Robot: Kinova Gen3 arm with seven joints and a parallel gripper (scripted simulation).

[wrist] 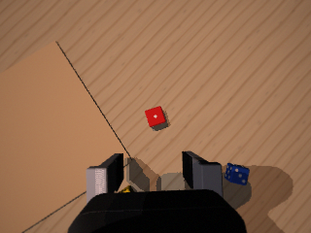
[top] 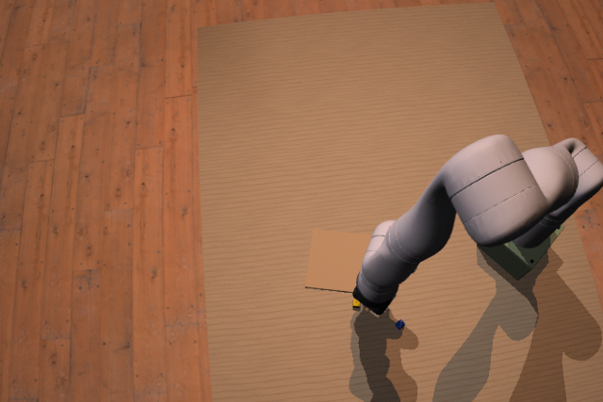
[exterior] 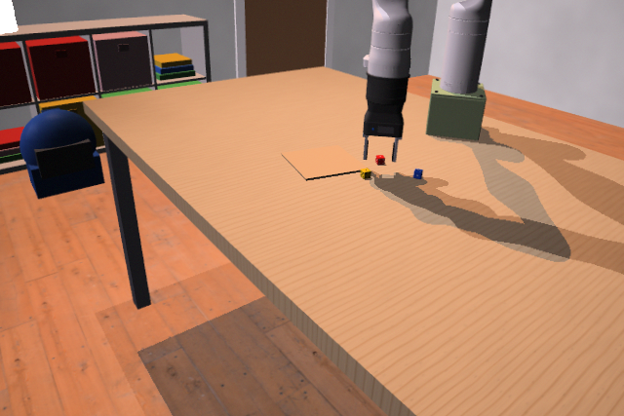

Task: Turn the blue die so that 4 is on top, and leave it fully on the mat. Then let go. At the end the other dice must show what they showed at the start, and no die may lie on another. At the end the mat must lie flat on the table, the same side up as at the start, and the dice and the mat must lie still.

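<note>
Now: the yellow die 40 mm below my hand and 40 mm ahead of it. Round my hand: blue die 70 mm to the left, 40 mm below, 30 mm behind; then tan mat 110 mm to the right, 40 mm below, 40 mm ahead; then red die 40 mm below, 40 mm behind, 20 mm to the right.
</note>
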